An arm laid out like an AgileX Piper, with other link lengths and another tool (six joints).
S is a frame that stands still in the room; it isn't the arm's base.
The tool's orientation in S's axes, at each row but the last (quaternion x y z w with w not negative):
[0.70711, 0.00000, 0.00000, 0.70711]
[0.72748, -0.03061, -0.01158, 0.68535]
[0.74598, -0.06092, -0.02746, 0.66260]
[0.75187, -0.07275, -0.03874, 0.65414]
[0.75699, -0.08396, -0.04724, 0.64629]
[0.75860, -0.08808, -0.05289, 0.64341]
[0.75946, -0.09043, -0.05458, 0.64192]
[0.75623, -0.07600, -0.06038, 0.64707]
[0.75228, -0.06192, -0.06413, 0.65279]
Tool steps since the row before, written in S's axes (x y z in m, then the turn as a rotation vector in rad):
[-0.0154, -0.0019, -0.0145, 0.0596, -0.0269, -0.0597]
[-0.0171, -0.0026, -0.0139, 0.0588, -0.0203, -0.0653]
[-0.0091, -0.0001, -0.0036, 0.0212, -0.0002, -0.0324]
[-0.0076, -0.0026, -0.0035, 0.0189, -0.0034, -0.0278]
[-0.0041, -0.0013, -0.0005, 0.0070, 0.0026, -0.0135]
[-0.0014, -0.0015, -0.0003, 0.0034, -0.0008, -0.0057]
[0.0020, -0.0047, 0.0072, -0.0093, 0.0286, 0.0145]
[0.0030, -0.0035, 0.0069, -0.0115, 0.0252, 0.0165]
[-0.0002, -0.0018, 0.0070, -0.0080, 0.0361, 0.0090]
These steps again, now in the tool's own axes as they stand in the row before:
[-0.0154, -0.0145, 0.0019, 0.0596, -0.0597, 0.0269]
[-0.0173, -0.0132, 0.0044, 0.0583, -0.0657, 0.0207]
[-0.0091, -0.0031, 0.0016, 0.0197, -0.0333, 0.0015]
[-0.0072, -0.0027, 0.0042, 0.0182, -0.0282, 0.0044]
[-0.0038, 0.0000, 0.0021, 0.0059, -0.0142, -0.0016]
[-0.0011, 0.0000, 0.0018, 0.0033, -0.0057, 0.0011]
[0.0032, 0.0077, 0.0029, -0.0145, 0.0103, -0.0282]
[0.0037, 0.0072, 0.0018, -0.0160, 0.0129, -0.0248]
[0.0000, 0.0072, 0.0008, -0.0144, 0.0039, -0.0350]

